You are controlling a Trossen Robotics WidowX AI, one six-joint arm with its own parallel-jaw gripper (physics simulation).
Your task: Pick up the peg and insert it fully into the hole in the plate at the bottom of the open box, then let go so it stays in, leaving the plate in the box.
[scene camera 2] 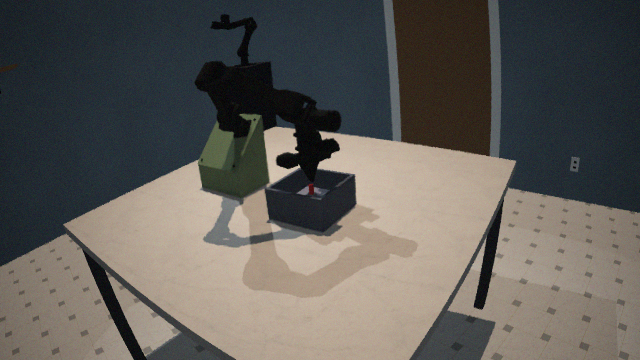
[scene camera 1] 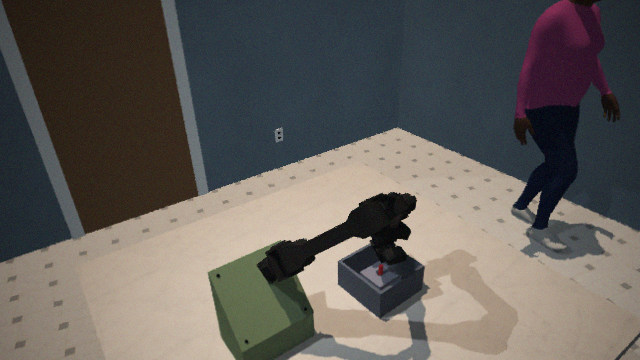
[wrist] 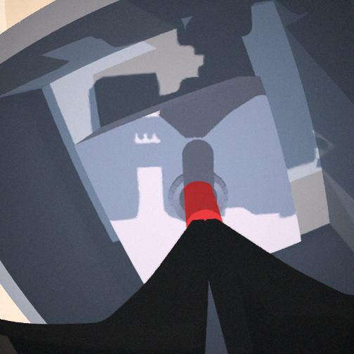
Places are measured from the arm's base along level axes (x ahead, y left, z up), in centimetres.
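Where they show: gripper, between the fingertips: (scene camera 2: 311, 181) (scene camera 1: 382, 262); arm's base, origin of its link: (scene camera 2: 242, 129) (scene camera 1: 272, 267).
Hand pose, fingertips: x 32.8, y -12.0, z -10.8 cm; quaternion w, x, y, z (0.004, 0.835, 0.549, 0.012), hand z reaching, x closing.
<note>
Things, the pixels of their centre, and the offset from my fingertips. Level surfaces: height alone.
- red peg, middle of its body: (scene camera 2: 312, 197) (scene camera 1: 380, 275) dx -0.5, dy +0.1, dz -5.2 cm
- plate, middle of its body: (scene camera 2: 312, 201) (scene camera 1: 379, 278) dx -0.6, dy +0.2, dz -6.5 cm
- open dark grey box, middle of its body: (scene camera 2: 311, 196) (scene camera 1: 380, 275) dx -0.6, dy +0.2, dz -5.1 cm
- table, height of its surface: dz -9.9 cm
The red peg (scene camera 1: 380, 269) (scene camera 2: 311, 189) (wrist: 202, 201) stands upright in the hole of the pale plate, with a good length of it showing above the plate. The plate (scene camera 1: 373, 275) (wrist: 127, 190) lies at the bottom of the open dark grey box (scene camera 1: 360, 291) (scene camera 2: 295, 210) (wrist: 60, 210). My gripper (scene camera 2: 312, 182) (wrist: 203, 231) is shut and empty. Its closed fingertips are right over the peg's top end and hide part of it in the wrist view; whether they touch it I cannot tell. In scene camera 1 the fingertips are hard to make out.
A green wedge-shaped block (scene camera 1: 260, 305) (scene camera 2: 232, 175) stands on the table (scene camera 2: 165, 200) beside the box, near the arm's base. The box walls rise around the plate and the fingertips. A person in a pink top (scene camera 1: 562, 60) is beyond the table.
</note>
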